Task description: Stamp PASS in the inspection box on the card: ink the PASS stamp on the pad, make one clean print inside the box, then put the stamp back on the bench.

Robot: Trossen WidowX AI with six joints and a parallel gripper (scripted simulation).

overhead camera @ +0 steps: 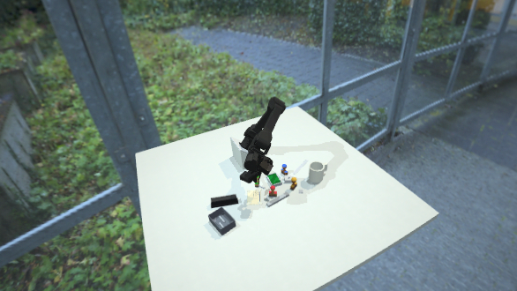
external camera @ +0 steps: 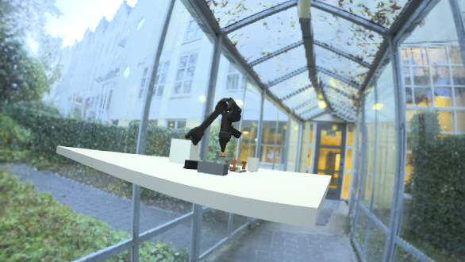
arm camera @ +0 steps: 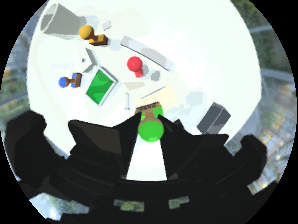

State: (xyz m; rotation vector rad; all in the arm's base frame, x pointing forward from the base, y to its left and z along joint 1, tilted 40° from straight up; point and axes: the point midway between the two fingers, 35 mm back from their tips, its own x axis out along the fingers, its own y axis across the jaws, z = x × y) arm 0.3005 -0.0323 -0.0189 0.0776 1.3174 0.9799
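My gripper tip is 10 cm above the pale yellow card, 3 cm to the left of it and 1 cm short of it. Also, from my gripper tip: green-knobbed stamp right at my gripper tip; red-knobbed stamp 7 cm to the left, 7 cm below, 4 cm ahead; grey bar 9 cm below, 8 cm to the left, 8 cm ahead.
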